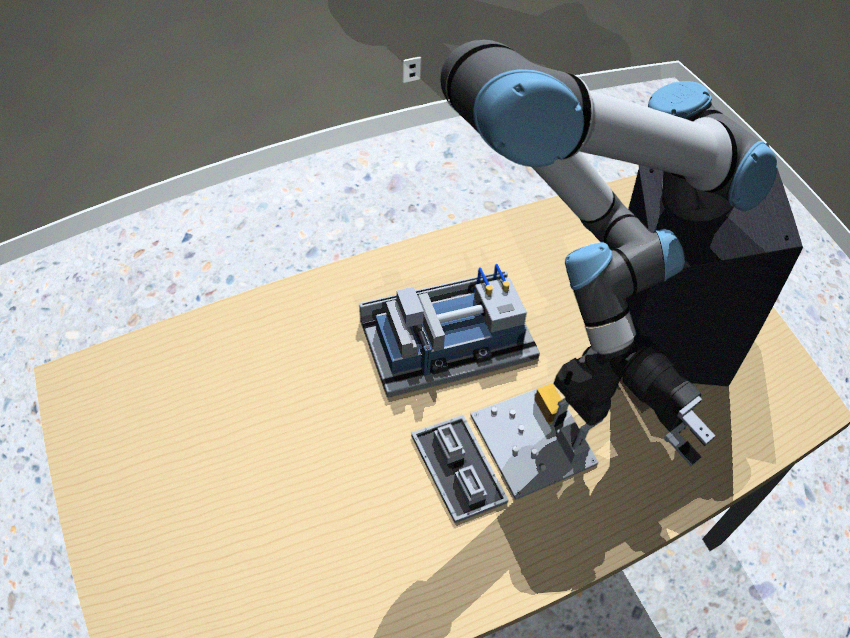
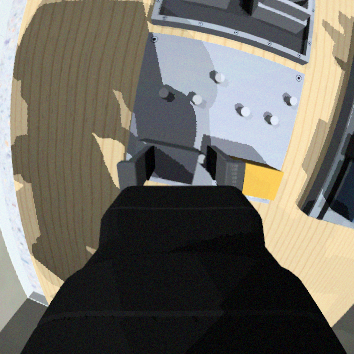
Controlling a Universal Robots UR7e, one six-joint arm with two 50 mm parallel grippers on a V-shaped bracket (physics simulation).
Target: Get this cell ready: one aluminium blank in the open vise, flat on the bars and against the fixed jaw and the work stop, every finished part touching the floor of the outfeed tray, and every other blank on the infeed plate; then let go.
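Places are measured from the arm's base along level axes (x right, y up, z back), in metres.
Where they show: hand, its tool point: (image 1: 569,428) (image 2: 180,160); arm's base, origin of its link: (image 1: 700,192).
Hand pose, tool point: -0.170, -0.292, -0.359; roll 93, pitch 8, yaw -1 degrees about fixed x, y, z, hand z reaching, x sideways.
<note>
Each offset is from my tool point to the top centre of the thing, as dx, dy, dz. "spot": to the spot under its first point.
The vise @[+0.303, +0.038, -0.075] (image 1: 504,334) stands behind the plates. A light grey block @[+0.335, +0.055, -0.144] (image 1: 409,305) sits at its left end, between the left jaw (image 1: 399,331) and the sliding jaw (image 1: 432,321), rising above them; its seating is hidden. Two finished parts with hollow tops @[spot: +0.092, -0.034, -0.187] (image 1: 449,440) @[spot: +0.001, -0.033, -0.192] (image 1: 471,482) stand apart in the outfeed tray (image 1: 435,480) (image 2: 236,33). The infeed plate @[+0.035, -0.052, -0.041] (image 1: 495,434) (image 2: 260,90) bears several short pegs; no blank shows on its visible part. My gripper (image 1: 571,425) (image 2: 181,161) is open and empty above its near-robot edge. The bracket's other gripper (image 1: 690,437) is open, out to the right.
A yellow block @[+0.077, -0.017, +0.013] (image 1: 549,399) (image 2: 262,181) is at the infeed plate's edge, close beside one finger. The vise's dark base tray @[spot: +0.214, -0.055, -0.122] (image 1: 449,381) has a raised rim. Blue hoses @[spot: +0.337, +0.048, +0.007] (image 1: 482,275) stick up from the vise's right end. The robot pedestal (image 1: 714,309) stands at the right.
</note>
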